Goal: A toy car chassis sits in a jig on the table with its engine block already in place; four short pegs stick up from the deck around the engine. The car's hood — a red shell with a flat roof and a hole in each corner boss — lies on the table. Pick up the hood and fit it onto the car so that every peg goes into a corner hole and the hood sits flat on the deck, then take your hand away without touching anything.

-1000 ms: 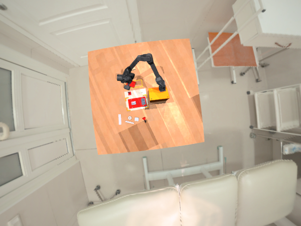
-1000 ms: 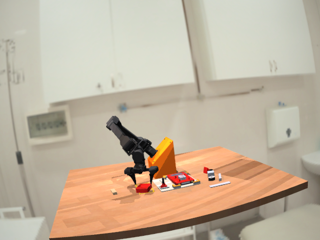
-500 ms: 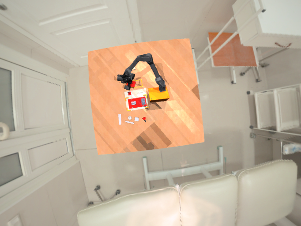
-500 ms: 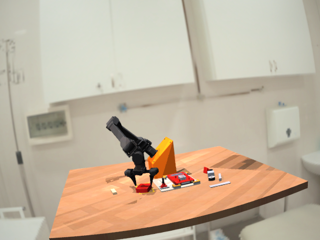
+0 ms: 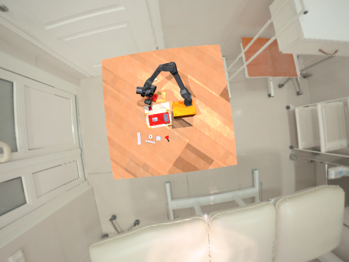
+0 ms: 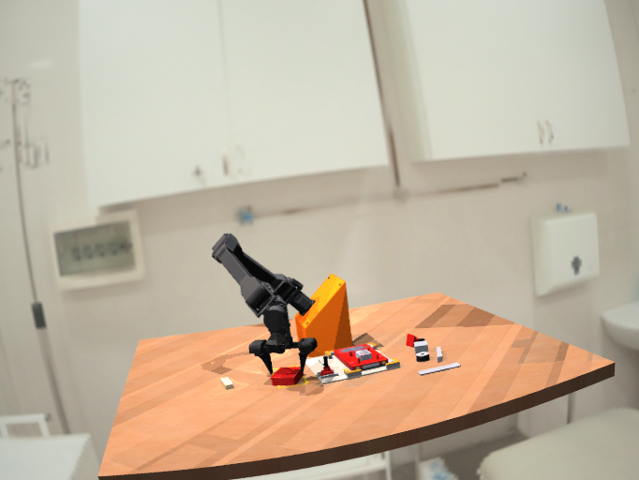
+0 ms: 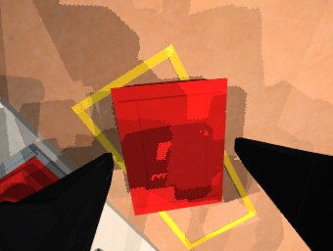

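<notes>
Right now the red hood is right at my gripper tip. The rest, counted from my gripper tip: small tan block: 5 cm behind, 17 cm to the right, 1 cm below; white jig: 1 cm behind, 21 cm to the left, 1 cm below; grey engine block: 1 cm ahead, 23 cm to the left.
</notes>
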